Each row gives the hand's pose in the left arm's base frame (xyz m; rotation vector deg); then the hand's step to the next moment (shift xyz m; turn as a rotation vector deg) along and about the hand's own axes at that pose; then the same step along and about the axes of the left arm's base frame.
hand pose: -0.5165 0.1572 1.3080 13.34 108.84 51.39
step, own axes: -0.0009 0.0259 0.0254 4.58 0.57 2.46
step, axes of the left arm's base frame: 0.0163 0.0302 0.0119 -0.34 3.95 -3.42
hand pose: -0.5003 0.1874 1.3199 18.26 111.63 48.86
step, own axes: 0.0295 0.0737 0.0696 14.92 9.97 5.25
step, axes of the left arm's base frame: 0.0348 0.0992 0.0093 -4.44 17.52 -4.77
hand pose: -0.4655 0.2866 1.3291 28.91 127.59 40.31
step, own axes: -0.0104 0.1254 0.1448 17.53 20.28 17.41
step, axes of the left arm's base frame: 0.1321 0.1391 -0.0009 4.34 30.92 -6.82
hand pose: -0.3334 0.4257 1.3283 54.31 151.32 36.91
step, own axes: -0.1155 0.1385 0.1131 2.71 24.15 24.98
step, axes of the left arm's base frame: 0.2044 0.0560 -0.0196 20.46 26.34 -10.11
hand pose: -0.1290 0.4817 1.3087 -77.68 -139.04 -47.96
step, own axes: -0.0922 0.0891 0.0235 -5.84 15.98 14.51
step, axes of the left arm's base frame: 0.1262 -0.0147 -0.0292 17.54 10.89 -8.59
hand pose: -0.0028 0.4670 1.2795 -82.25 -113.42 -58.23
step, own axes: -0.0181 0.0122 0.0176 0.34 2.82 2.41
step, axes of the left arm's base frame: 0.0181 0.0056 -0.0207 2.64 2.60 -0.40
